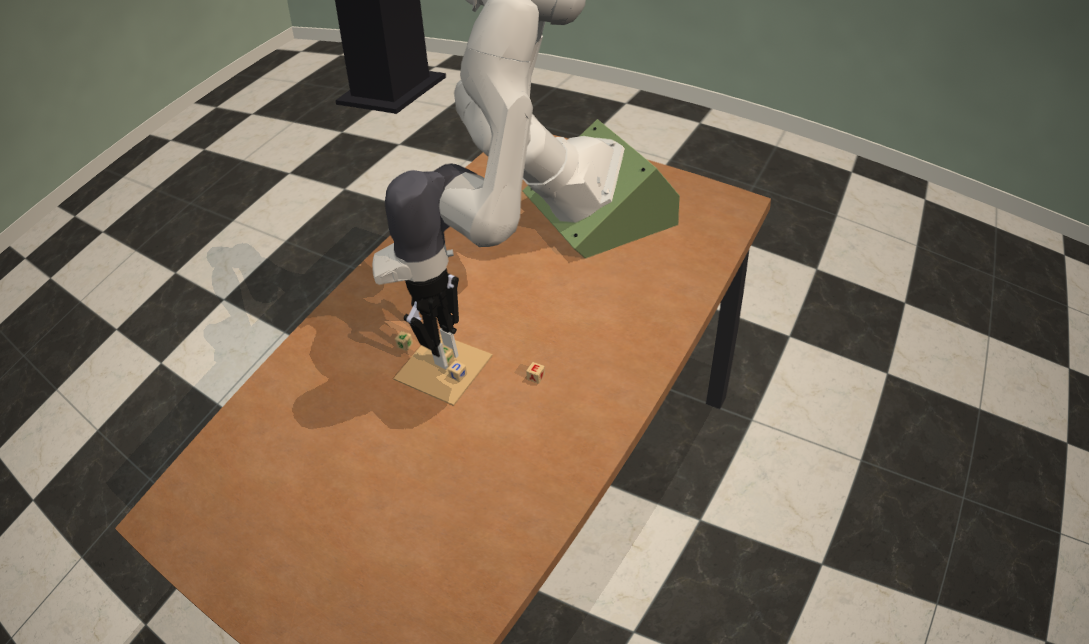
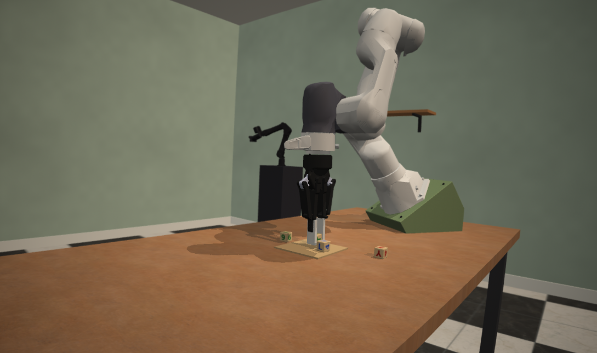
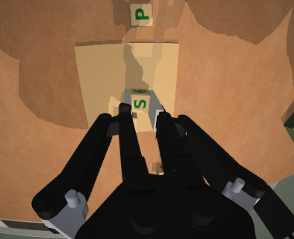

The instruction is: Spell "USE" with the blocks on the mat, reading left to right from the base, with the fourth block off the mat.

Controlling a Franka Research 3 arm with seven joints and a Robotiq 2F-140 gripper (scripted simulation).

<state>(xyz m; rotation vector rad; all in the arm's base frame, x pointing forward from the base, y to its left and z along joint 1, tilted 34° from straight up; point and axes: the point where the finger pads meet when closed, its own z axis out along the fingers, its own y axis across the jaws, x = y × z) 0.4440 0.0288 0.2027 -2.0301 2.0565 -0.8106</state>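
The mat lies 1 cm ahead of my hand and 5 cm below it. The rest, counted from my hand: U block: 2 cm ahead, 4 cm to the left, 3 cm below; green P block: 1 cm behind, 11 cm to the right, 3 cm below; S block: 2 cm below.
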